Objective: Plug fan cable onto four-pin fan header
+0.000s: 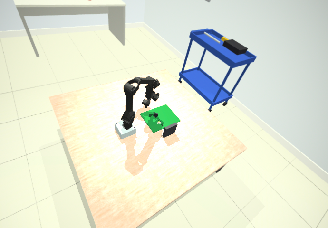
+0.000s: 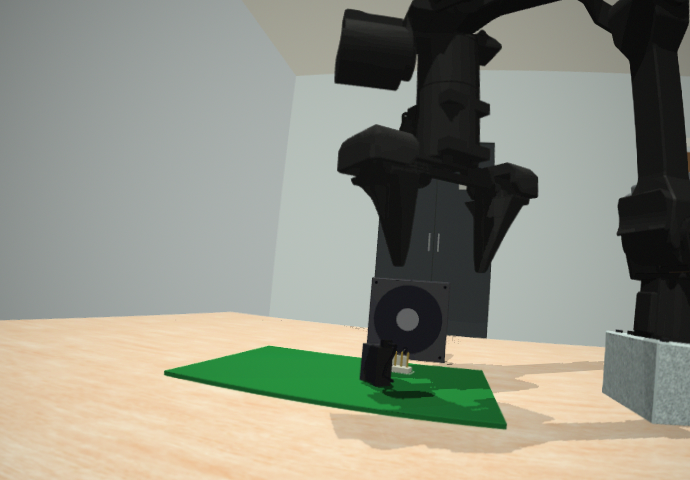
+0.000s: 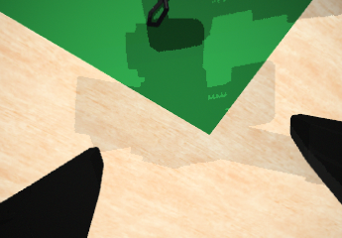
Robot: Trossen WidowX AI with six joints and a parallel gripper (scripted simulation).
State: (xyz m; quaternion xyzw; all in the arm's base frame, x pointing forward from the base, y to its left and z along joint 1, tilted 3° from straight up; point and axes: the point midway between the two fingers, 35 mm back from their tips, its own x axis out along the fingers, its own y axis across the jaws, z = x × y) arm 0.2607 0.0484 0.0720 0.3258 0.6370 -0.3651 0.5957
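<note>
Right now the black plug is 50 mm ahead of my gripper tip, 80 mm to the right of it and 100 mm below it. From my gripper tip the other things lie so: white four-pin header: 20 mm ahead, 160 mm to the right, 120 mm below; green board: 70 mm ahead, 110 mm to the right, 130 mm below; black fan: 290 mm to the right, 60 mm below.
</note>
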